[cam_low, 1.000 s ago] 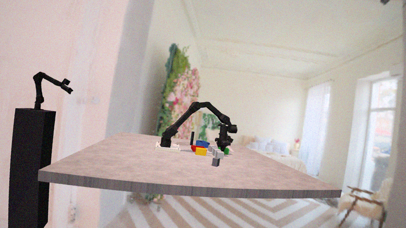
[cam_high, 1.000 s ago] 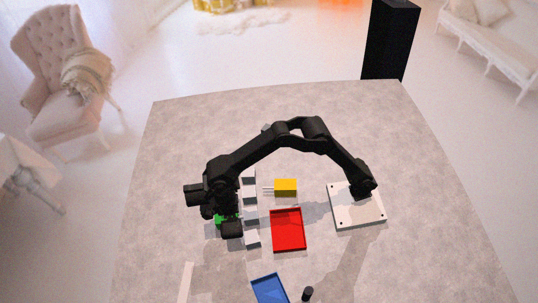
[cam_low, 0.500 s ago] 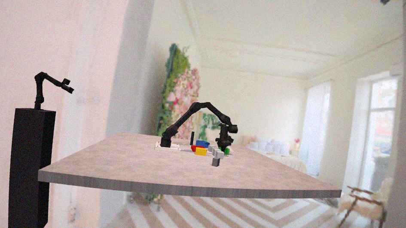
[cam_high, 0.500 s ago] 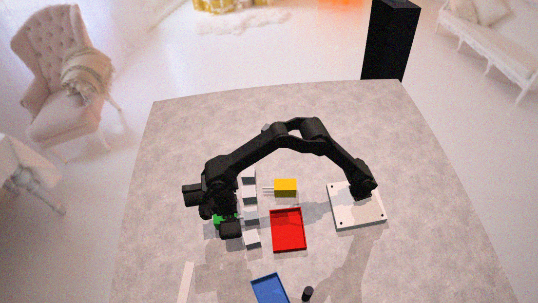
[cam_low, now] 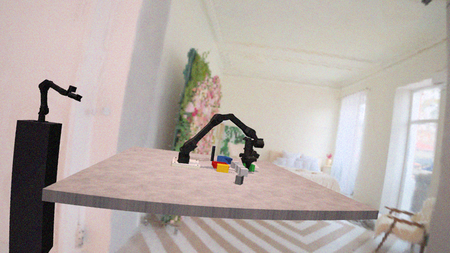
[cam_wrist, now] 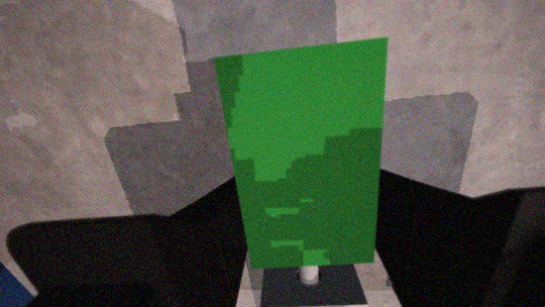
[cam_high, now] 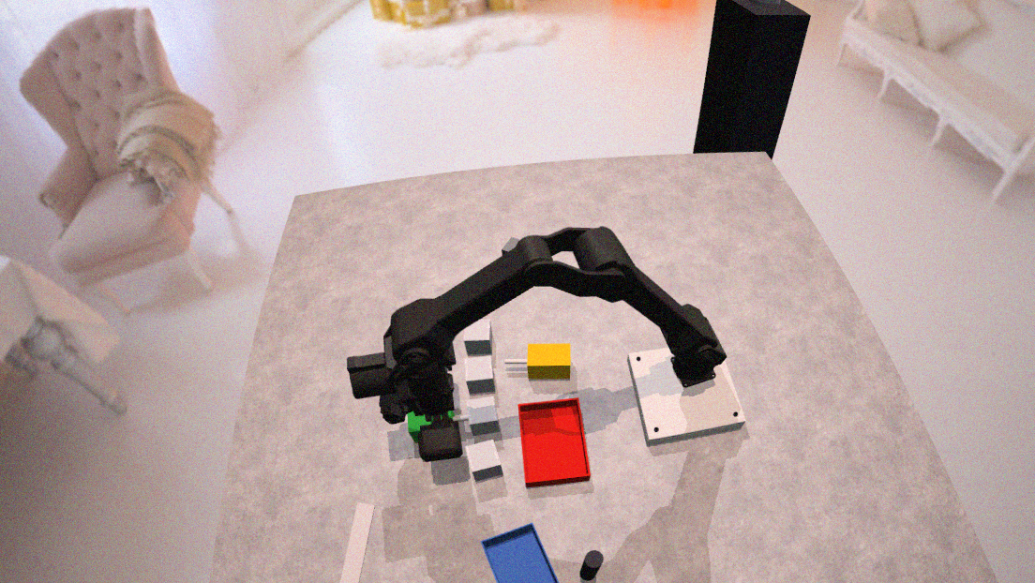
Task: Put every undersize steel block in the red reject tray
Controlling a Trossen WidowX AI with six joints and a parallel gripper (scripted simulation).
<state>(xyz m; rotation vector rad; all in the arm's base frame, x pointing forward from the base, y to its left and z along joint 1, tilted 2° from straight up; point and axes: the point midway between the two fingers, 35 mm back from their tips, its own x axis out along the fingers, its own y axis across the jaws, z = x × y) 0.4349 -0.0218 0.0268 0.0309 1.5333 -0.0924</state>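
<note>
Right now the yellow gauge is 17 cm behind my gripper tip, 8 cm to the right of it and 1 cm above it. Round my gripper tip: green GO gauge (2 cm above, 1 cm behind); then blue tray (27 cm to the left, 6 cm behind); then red reject tray (17 cm behind, 8 cm to the left).
</note>
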